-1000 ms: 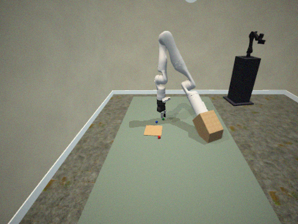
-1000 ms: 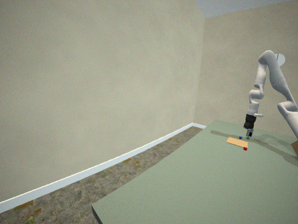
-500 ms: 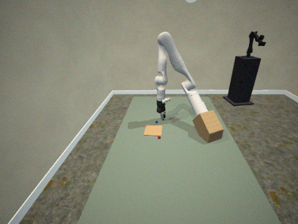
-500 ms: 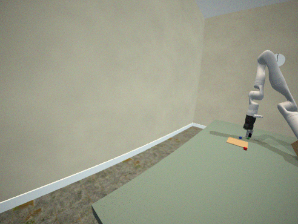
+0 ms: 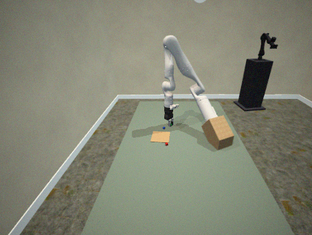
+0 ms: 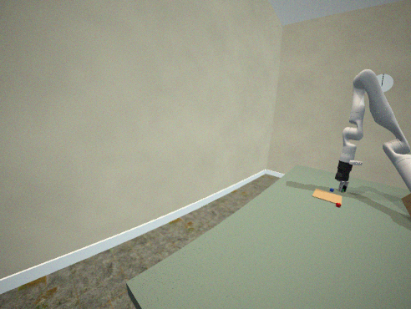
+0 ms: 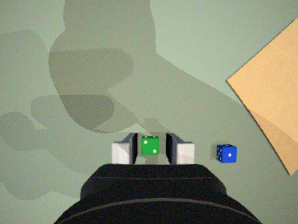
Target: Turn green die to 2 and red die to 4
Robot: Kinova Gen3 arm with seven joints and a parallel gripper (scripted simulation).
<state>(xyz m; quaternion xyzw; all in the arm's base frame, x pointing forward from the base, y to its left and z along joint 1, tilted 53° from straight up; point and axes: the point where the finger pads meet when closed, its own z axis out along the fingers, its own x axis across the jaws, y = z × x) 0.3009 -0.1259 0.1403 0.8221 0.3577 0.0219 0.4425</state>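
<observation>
The green die lies 1 cm below my hand. From my hand the other things lie so: red die (26 cm to the left, 8 cm ahead, 1 cm below); tan mat (15 cm to the left, 11 cm ahead, 2 cm below); blue die (7 cm ahead, 4 cm to the left, 1 cm below).
</observation>
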